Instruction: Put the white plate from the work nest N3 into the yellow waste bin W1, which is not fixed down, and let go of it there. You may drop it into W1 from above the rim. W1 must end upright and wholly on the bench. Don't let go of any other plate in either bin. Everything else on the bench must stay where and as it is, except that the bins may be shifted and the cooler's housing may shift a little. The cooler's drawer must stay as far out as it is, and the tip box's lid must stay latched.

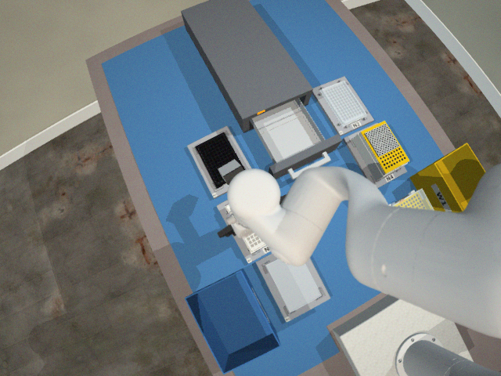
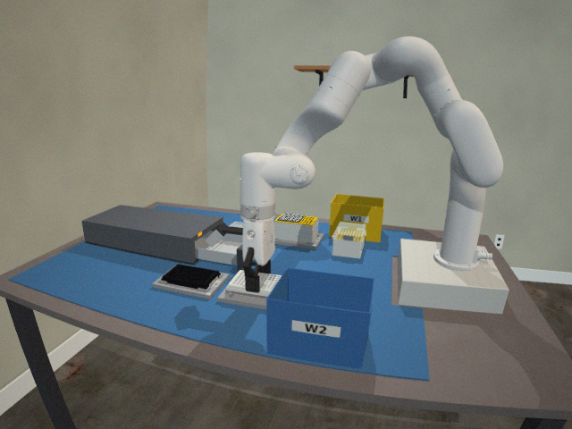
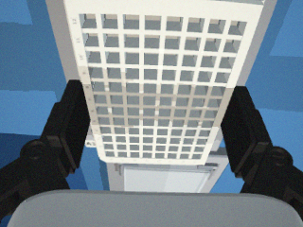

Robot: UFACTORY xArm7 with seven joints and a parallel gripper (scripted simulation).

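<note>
My hand is 4 cm above the nest N3. Round my hand: white plate (1 cm below); blue bin W2 (18 cm behind, 13 cm to the left, 1 cm below); black plate (18 cm ahead, 1 cm to the left, 3 cm below).
</note>
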